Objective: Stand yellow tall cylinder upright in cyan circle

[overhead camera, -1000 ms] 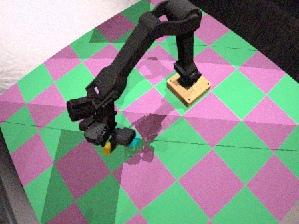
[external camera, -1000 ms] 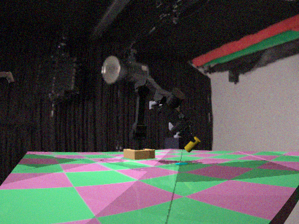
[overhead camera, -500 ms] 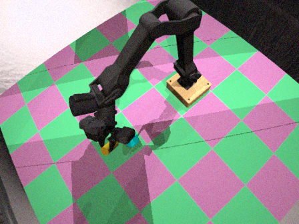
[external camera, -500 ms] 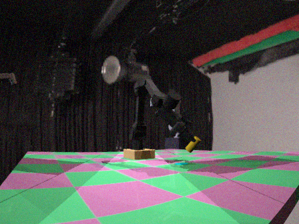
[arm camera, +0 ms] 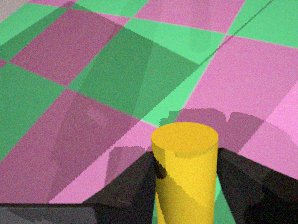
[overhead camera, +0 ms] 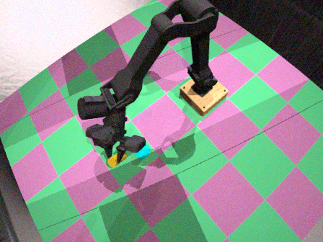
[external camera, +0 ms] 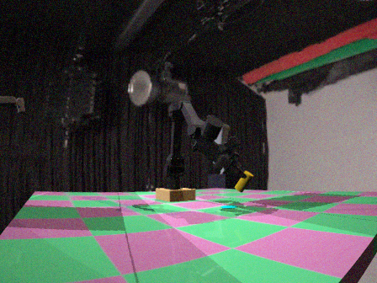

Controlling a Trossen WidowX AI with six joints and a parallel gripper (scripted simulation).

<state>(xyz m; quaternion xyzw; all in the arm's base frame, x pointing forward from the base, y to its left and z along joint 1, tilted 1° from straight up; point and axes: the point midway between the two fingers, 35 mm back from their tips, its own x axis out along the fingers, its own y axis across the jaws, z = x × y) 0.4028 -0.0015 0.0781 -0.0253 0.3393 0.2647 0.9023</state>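
The yellow tall cylinder is 2 cm below my gripper tip and 1 cm behind it. Also, from my gripper tip: cyan circle: 11 cm below, 9 cm behind, 1 cm to the left.
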